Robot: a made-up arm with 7 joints. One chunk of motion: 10 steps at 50 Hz.
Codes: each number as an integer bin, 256 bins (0 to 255) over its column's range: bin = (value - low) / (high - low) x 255, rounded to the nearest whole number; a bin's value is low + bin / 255 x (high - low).
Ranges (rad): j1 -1.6..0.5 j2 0..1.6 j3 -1.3..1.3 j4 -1.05..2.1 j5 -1.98..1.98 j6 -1.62..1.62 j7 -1.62..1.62
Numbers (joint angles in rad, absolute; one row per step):
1: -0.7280 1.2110 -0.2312 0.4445 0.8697 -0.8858 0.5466
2: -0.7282 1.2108 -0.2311 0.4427 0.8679 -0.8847 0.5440
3: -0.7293 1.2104 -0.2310 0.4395 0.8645 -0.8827 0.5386
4: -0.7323 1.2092 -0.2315 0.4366 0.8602 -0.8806 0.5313
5: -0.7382 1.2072 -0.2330 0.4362 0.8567 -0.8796 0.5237
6: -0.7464 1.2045 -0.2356 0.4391 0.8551 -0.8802 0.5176
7: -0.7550 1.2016 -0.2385 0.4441 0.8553 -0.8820 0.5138
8: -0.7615 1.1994 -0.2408 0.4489 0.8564 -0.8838 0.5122
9: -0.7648 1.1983 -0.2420 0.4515 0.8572 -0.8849 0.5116
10: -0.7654 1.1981 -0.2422 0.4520 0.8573 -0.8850 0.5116
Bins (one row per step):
1: 106 193 105 121 184 58 171
2: 106 193 105 121 183 58 170
3: 106 193 105 121 183 58 170
4: 105 193 105 120 183 58 169
5: 105 192 105 120 183 58 169
6: 104 192 104 121 183 58 168
7: 103 192 104 121 183 58 168
8: 102 191 104 121 183 58 168
9: 101 191 104 122 183 58 168
10: 101 191 104 122 183 58 168

